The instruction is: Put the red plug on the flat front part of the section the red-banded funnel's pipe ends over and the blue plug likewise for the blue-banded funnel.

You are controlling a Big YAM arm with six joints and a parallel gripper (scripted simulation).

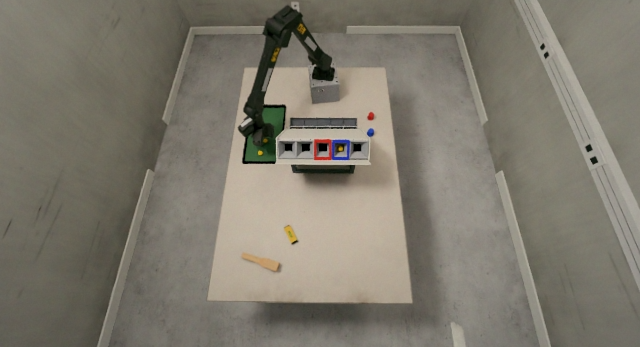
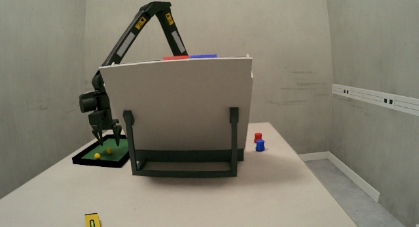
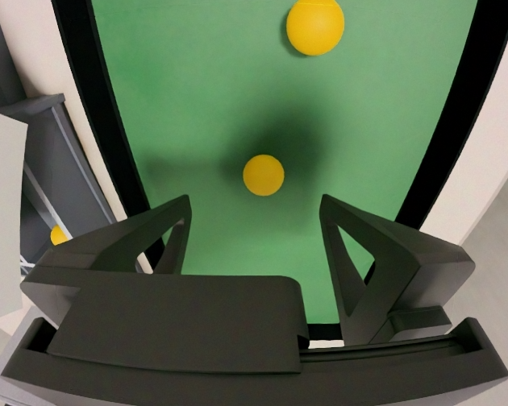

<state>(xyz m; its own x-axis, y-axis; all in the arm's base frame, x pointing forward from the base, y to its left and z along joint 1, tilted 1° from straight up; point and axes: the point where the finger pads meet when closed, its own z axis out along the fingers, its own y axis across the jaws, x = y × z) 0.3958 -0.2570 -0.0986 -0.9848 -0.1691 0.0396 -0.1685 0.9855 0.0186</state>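
My hand is 4 cm past the green marble tray, 2 cm to the left of it and 4 cm above it. Also, from my hand: blue band: 15 cm ahead, 42 cm to the left, 28 cm above; then cover: 2 cm ahead, 33 cm to the left, 16 cm above; then red band: 17 cm ahead, 35 cm to the left, 28 cm above.
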